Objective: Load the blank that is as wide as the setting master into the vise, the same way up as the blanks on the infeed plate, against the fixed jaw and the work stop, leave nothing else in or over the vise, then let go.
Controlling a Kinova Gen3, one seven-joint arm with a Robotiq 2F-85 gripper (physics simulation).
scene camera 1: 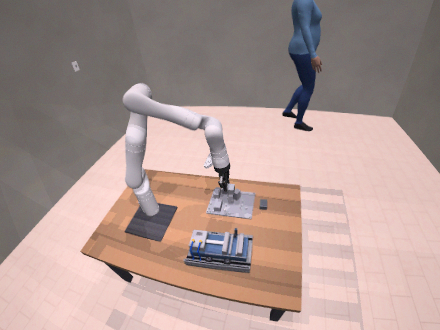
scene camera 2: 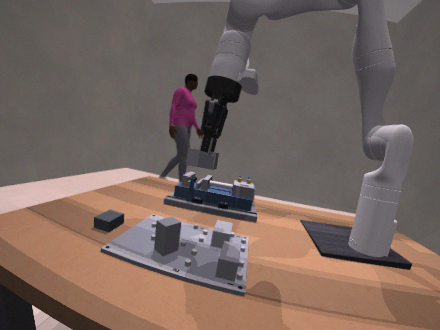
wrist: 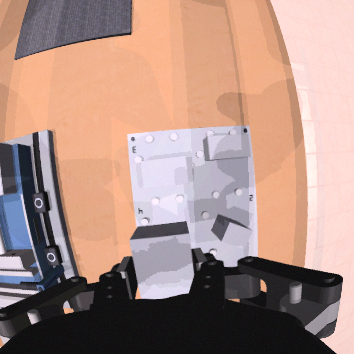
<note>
I see my gripper, a grey infeed plate and a blue vise bed.
My gripper also shows in the wrist view.
</note>
